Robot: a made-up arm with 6 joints.
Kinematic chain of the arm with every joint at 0, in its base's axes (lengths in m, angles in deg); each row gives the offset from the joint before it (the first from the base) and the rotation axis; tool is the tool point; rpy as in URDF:
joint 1: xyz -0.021 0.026 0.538 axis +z
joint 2: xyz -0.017 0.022 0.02 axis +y
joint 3: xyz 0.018 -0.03 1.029 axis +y
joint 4: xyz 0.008 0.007 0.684 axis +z
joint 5: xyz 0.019 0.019 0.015 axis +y
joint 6: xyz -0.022 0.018 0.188 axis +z
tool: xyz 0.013 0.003 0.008 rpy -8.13 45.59 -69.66
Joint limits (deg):
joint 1: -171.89..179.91
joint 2: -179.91..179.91
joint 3: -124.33..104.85
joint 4: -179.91..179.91
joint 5: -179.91..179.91
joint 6: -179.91..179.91
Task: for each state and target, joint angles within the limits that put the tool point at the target. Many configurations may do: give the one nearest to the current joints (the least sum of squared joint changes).
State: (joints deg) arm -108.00 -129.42 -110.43 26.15 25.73 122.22
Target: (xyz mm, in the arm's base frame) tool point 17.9 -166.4 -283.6
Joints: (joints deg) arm -88.36 -139.49 -124.33 29.63 0.06 121.70
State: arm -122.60 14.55 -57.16 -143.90 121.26 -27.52
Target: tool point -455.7 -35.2 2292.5
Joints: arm -148.27 20.62 -10.70 -129.94 70.50 -27.37
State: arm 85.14 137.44 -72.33 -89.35 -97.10 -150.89
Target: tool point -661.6 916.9 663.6
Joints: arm 116.59 118.62 -101.01 -81.55 -95.71 -150.47
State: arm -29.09 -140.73 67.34 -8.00 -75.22 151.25
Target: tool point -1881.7 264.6 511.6
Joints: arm -5.91 -100.24 25.49 -2.99 -33.11 150.81
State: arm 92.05 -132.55 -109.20 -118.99 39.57 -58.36
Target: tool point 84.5 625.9 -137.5
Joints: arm 91.90 -170.36 -118.94 -120.29 37.39 -58.56
